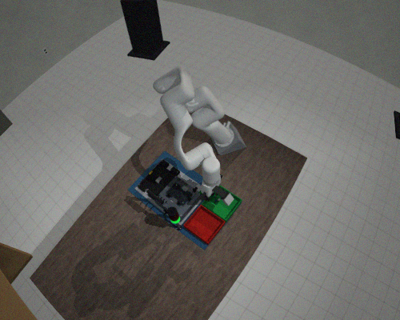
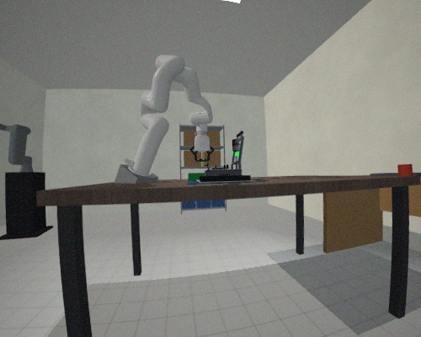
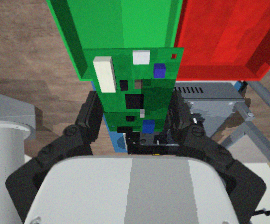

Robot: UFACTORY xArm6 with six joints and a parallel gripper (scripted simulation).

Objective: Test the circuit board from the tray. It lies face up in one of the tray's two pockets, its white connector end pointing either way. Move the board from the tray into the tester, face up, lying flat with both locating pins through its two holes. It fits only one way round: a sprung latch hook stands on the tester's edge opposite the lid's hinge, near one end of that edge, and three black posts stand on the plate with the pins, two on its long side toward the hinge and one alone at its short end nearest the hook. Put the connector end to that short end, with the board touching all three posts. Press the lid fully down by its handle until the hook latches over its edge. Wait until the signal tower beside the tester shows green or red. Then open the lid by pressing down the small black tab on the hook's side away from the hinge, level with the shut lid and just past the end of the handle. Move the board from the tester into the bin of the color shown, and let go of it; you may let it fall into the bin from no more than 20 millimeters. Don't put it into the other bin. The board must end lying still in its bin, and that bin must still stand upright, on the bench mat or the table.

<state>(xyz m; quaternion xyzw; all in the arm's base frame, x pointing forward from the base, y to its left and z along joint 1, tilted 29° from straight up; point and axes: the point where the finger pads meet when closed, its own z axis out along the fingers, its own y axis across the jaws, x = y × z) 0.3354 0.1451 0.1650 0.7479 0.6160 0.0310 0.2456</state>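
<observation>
Right now the green bin is 1 cm behind my hand, 5 cm to the left of it and 12 cm below it. The rest, counted from my hand: tester plate: 5 cm ahead, 16 cm to the right, 7 cm below; black latch block: 9 cm to the right, 5 cm below; green circuit board: 1 cm below.
</observation>
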